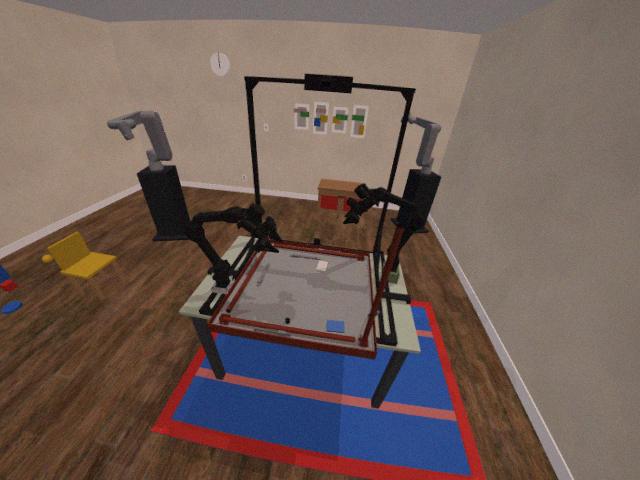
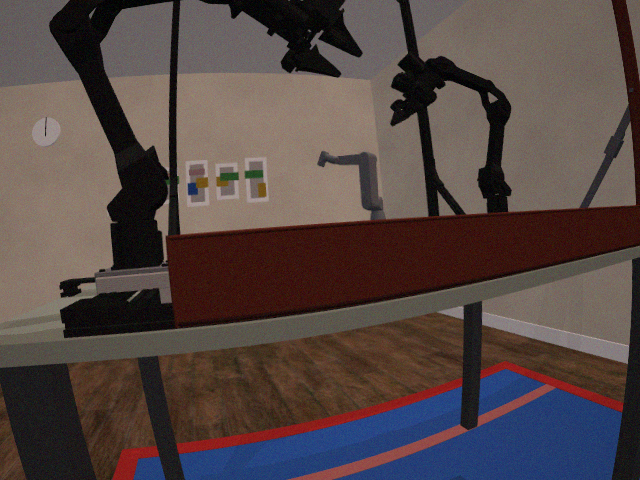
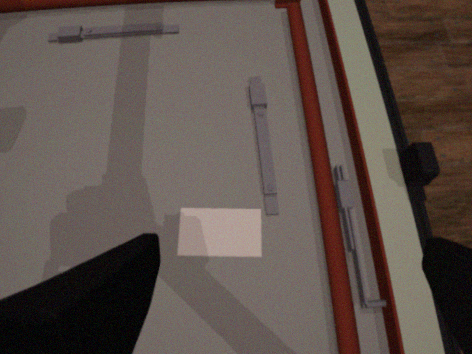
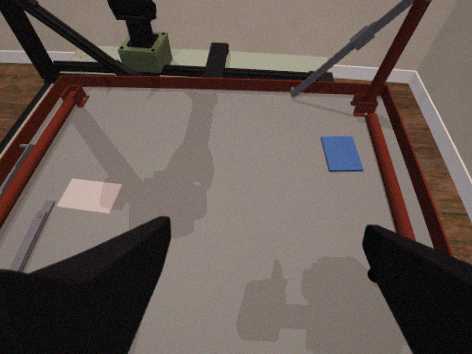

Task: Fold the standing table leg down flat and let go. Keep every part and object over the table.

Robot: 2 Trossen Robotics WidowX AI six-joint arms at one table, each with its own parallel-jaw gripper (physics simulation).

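Seen in the pictures: left gripper, fingertip midpoint: (image 1: 344, 220) (image 2: 397, 121) (image 3: 292, 250); right gripper, fingertip midpoint: (image 1: 280, 247) (image 2: 350, 66) (image 4: 267, 231); left arm's base, origin of the base link: (image 1: 391, 268) (image 4: 143, 40); right arm's base, origin of the base link: (image 1: 223, 283) (image 2: 137, 266).
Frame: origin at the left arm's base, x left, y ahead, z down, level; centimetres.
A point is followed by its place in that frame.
The standing red table leg (image 1: 383, 284) @[x 57.7, y 13.6, z -36.8 cm] (image 2: 626, 41) @[x 56.7, y 14.8, z -29.1 cm] (image 4: 398, 47) @[x 55.1, y 14.9, z -12.2 cm] rises from the front right corner of the upturned tabletop (image 1: 330, 304) @[x 35.8, y 32.4, z 3.6 cm] (image 4: 250, 150) @[x 31.6, y 29.1, z 3.7 cm]. A grey brace (image 2: 614, 147) @[x 49.8, y 12.8, z -11.4 cm] (image 4: 362, 37) @[x 49.1, y 12.9, z -12.2 cm] runs slanting between it and the tabletop. Other red legs (image 1: 289, 328) @[x 57.7, y 47.7, z 0.1 cm] (image 3: 320, 150) (image 4: 387, 175) @[x 55.6, y 33.7, z 0.3 cm] lie flat along the edges. My left gripper (image 1: 351, 215) @[x -0.1, y 33.6, z -28.3 cm] (image 3: 292, 250) @[x -0.1, y 33.6, z -28.3 cm] is open and empty, high over the back right of the tabletop, pointing down, apart from the leg. My right gripper (image 1: 277, 246) @[x 34.3, y 59.6, z -26.9 cm] (image 2: 349, 65) @[x 34.3, y 59.6, z -26.9 cm] (image 4: 267, 231) @[x 34.3, y 59.6, z -26.9 cm] is open and empty above the back left part, far from the leg.
A blue card (image 1: 335, 326) @[x 49.3, y 27.6, z 2.6 cm] (image 4: 342, 153) @[x 49.0, y 27.9, z 2.7 cm] lies near the leg's foot. A white card (image 1: 322, 265) @[x 4.3, y 43.3, z 4.6 cm] (image 3: 225, 232) @[x 3.9, y 43.3, z 4.6 cm] (image 4: 90, 195) @[x 4.7, y 43.4, z 4.5 cm] lies farther back. The tabletop has a raised red rim (image 1: 289, 341) @[x 62.7, y 46.1, z 2.2 cm] (image 2: 361, 263) @[x 64.7, y 72.1, z 2.6 cm]. A black gantry post (image 1: 253, 139) @[x -15.6, y 94.5, z -64.3 cm] stands behind the right arm.
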